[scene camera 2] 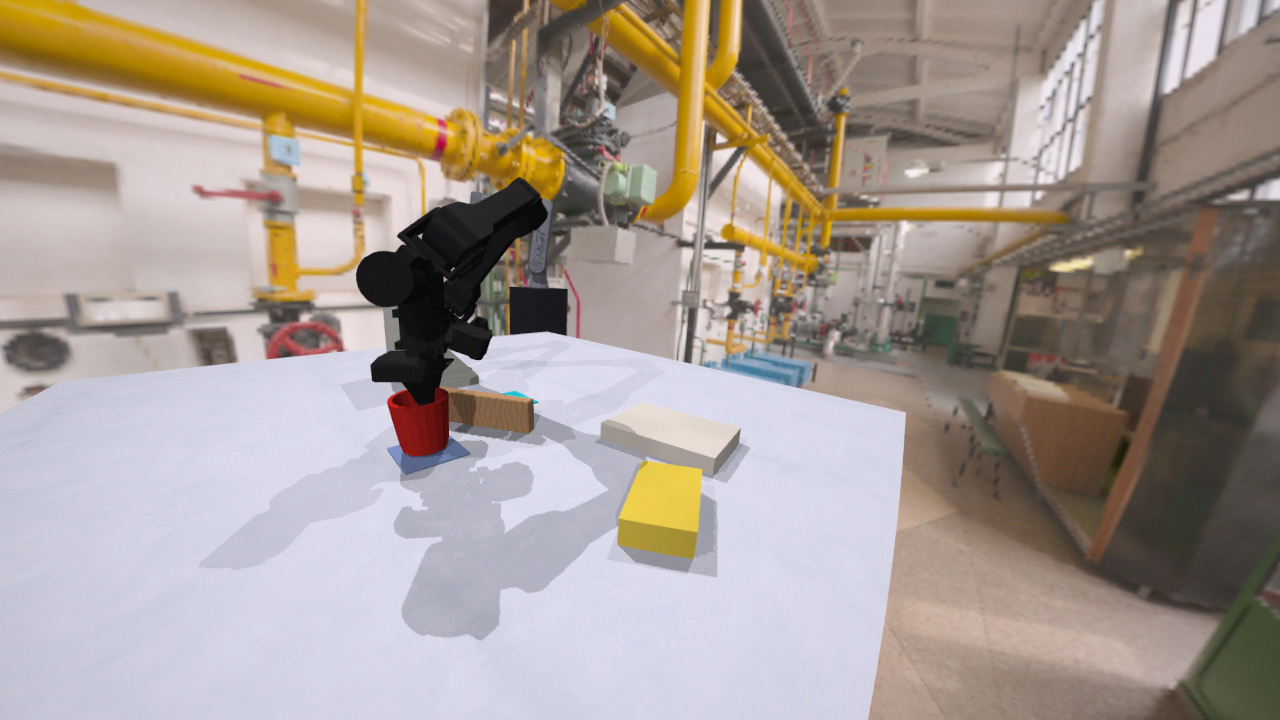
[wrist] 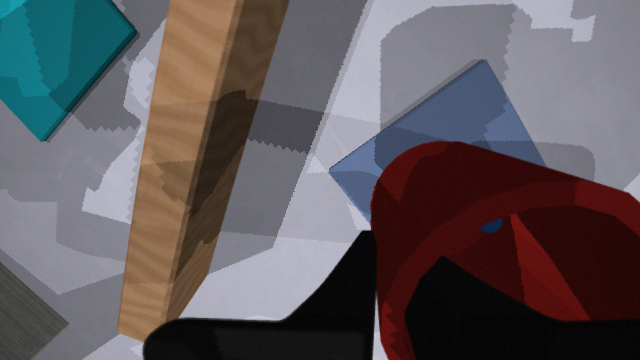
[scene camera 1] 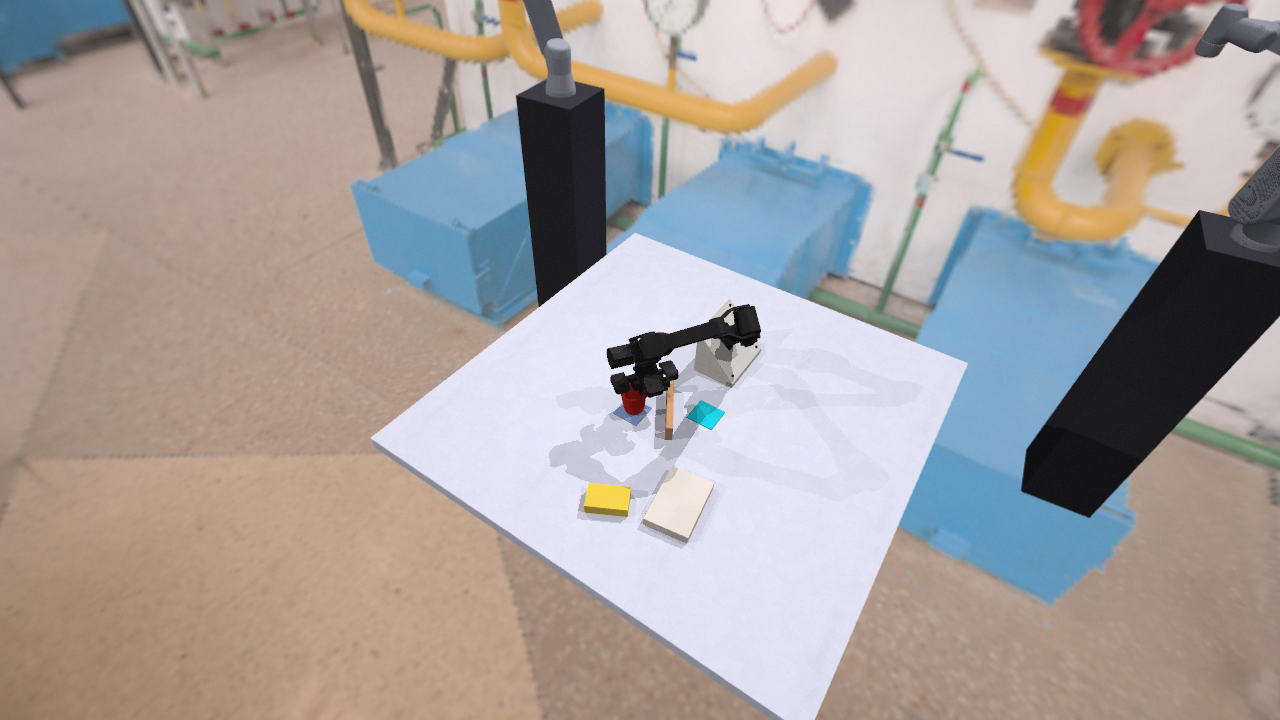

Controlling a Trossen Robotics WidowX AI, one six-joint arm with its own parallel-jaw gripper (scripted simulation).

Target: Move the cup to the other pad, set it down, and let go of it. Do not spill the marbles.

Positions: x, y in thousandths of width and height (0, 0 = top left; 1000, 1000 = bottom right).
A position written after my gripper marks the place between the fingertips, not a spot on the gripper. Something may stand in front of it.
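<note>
I can see a red cup (scene camera 2: 330, 598), and the wrist view shows me the red cup (wrist: 877, 693) too. There's also a cream slab (scene camera 2: 539, 613), and scene camera 1 shows the cream slab (scene camera 1: 529, 706) as well, but in the wrist view the cream slab is out of frame. My gripper (scene camera 2: 336, 573) is there too, and besides that the wrist view has my gripper (wrist: 596, 671), and scene camera 1 has my gripper (scene camera 1: 503, 552).
</note>
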